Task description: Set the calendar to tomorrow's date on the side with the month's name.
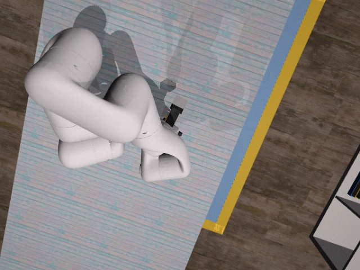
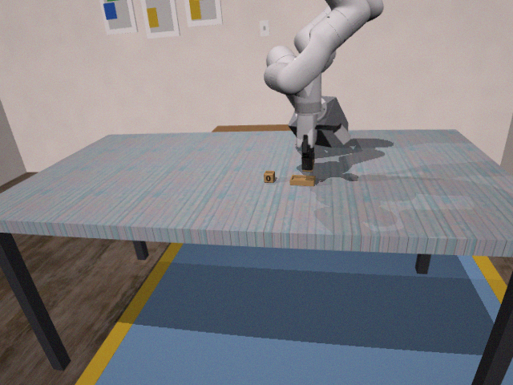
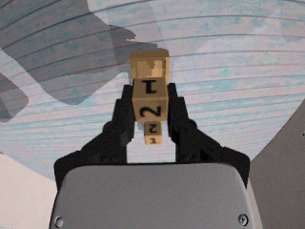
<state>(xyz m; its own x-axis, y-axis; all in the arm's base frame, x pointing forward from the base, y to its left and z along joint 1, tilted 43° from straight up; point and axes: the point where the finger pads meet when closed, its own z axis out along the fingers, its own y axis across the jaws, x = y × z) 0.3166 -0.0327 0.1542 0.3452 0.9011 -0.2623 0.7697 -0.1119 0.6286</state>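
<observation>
My gripper is now 10 mm past the wooden calendar tray, 10 mm to the left of it and 60 mm above it. The rest, counted from my hand: wooden digit cube: 50 mm behind, 110 mm to the right, 60 mm below.
</observation>
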